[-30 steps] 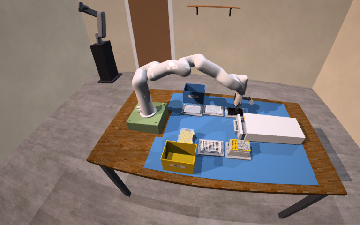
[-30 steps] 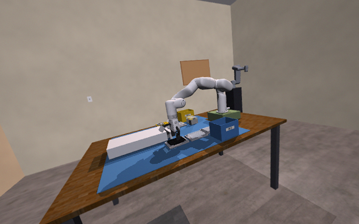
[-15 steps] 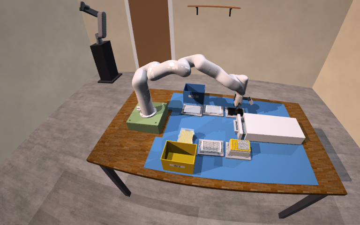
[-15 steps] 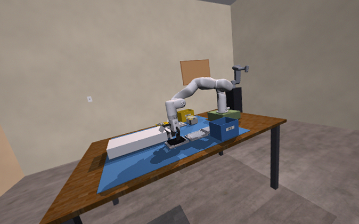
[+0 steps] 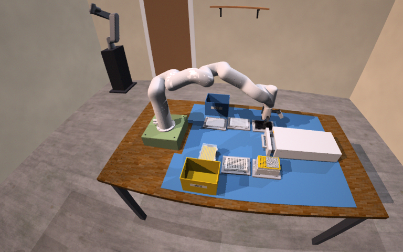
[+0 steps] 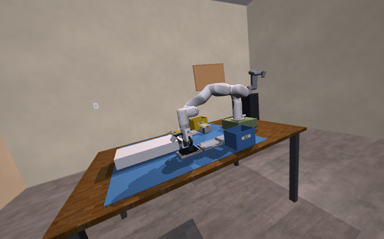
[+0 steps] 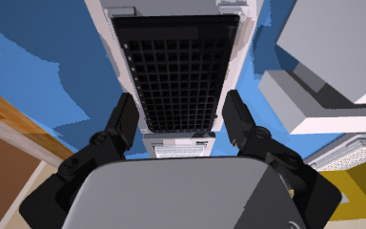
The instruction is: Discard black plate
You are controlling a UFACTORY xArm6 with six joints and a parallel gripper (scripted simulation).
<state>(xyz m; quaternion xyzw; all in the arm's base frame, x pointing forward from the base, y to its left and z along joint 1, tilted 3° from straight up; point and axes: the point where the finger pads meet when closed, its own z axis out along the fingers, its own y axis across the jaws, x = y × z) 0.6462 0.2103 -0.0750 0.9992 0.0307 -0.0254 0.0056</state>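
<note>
Now: the black plate 20 mm below my hand. Round my hand: grey work nest (40 mm below); drawer (140 mm ahead, 180 mm to the right, 20 mm below); white cooler (200 mm ahead, 180 mm to the right, 10 mm below).
</note>
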